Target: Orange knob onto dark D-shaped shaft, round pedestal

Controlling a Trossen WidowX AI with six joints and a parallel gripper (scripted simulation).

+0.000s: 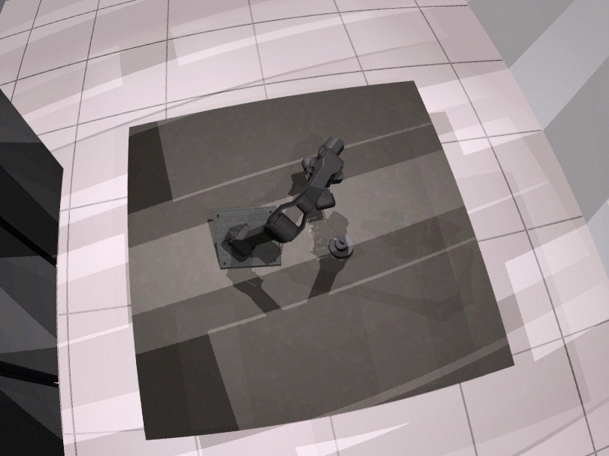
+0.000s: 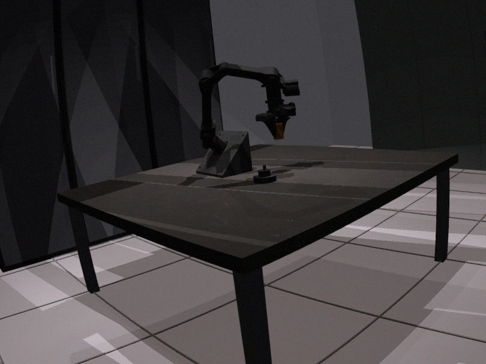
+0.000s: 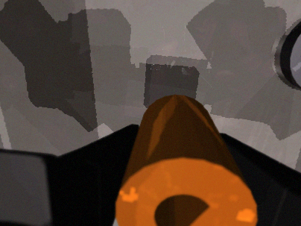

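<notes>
The pedestal lies 150 mm to the right of my gripper tip, 110 mm below it and 60 mm ahead of it. Round my gripper tip: orange knob 20 mm above.
</notes>
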